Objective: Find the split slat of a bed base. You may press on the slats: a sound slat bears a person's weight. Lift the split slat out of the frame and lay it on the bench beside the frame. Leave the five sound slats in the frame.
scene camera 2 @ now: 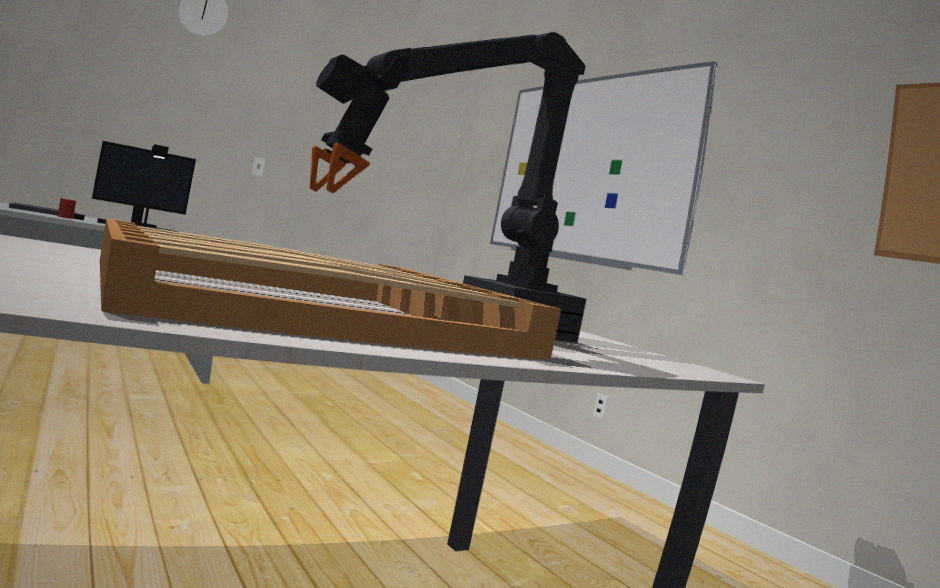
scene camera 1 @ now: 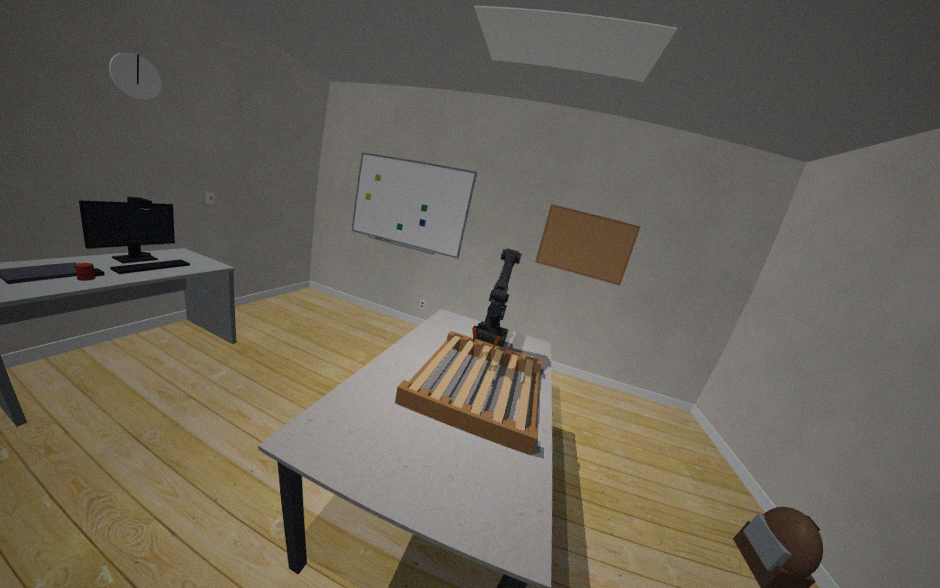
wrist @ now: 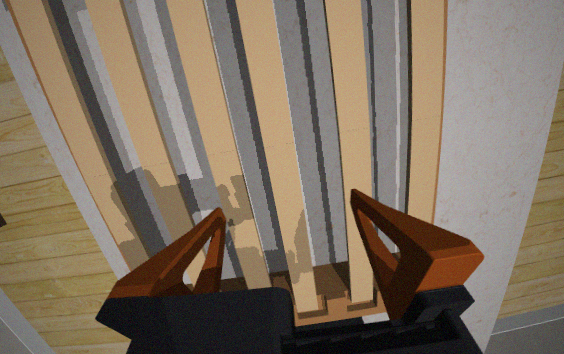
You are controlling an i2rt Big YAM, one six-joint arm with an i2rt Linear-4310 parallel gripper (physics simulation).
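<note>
The brown wooden bed frame [scene camera 1: 464,418] [scene camera 2: 311,339] [wrist: 334,316] lies on the pale bench [scene camera 1: 388,457] [scene camera 2: 41,277] [wrist: 495,125]. Several pale slats run side by side across it, all in the frame. The leftmost slat [wrist: 65,115], the fourth from the left [wrist: 272,125] and the rightmost [wrist: 427,115] show in the wrist view. Each slat has a faint thin line across it; I cannot tell by looks which is split. My gripper [scene camera 1: 485,340] [scene camera 2: 323,189] [wrist: 285,204] is wide open and empty, well above the slats, with the fourth slat from the left between its fingertips in the wrist view.
The black arm base [scene camera 2: 526,287] stands at the frame's far end. Bench surface shows on both sides of the frame. A desk [scene camera 1: 211,298] with a monitor [scene camera 1: 128,225] and a red mug [scene camera 1: 84,271] stands at the left. A brown round object [scene camera 1: 793,540] is at the lower right.
</note>
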